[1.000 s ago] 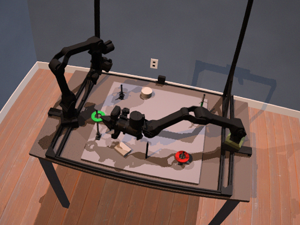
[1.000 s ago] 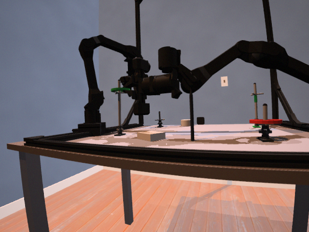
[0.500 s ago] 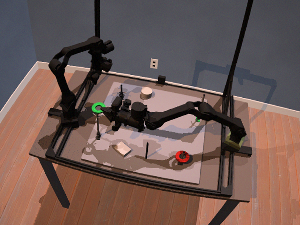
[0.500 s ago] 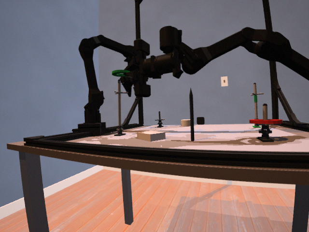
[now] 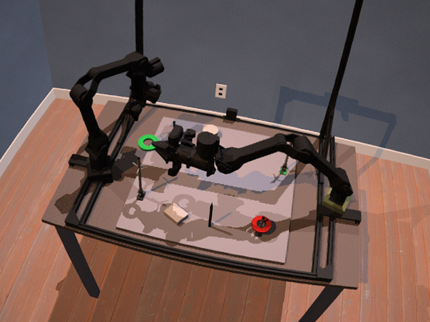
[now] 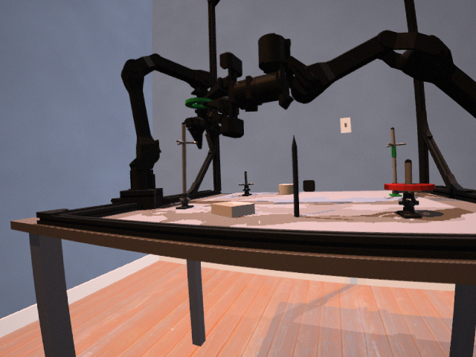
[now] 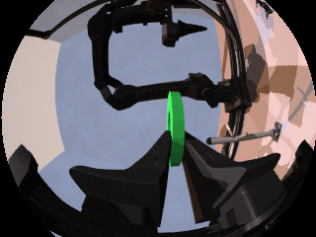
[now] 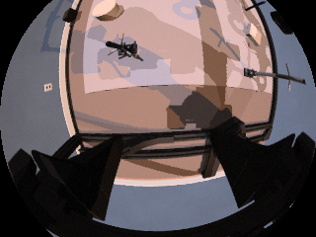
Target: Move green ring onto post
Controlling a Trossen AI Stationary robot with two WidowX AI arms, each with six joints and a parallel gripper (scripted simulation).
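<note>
My right hand is 240 mm short of the green ring, 100 mm to the right of it and 50 mm below it. The rest, counted from my right hand: black spike (360 mm ahead, 330 mm to the left, 110 mm below); then white block (330 mm ahead, 200 mm to the left, 200 mm below).
</note>
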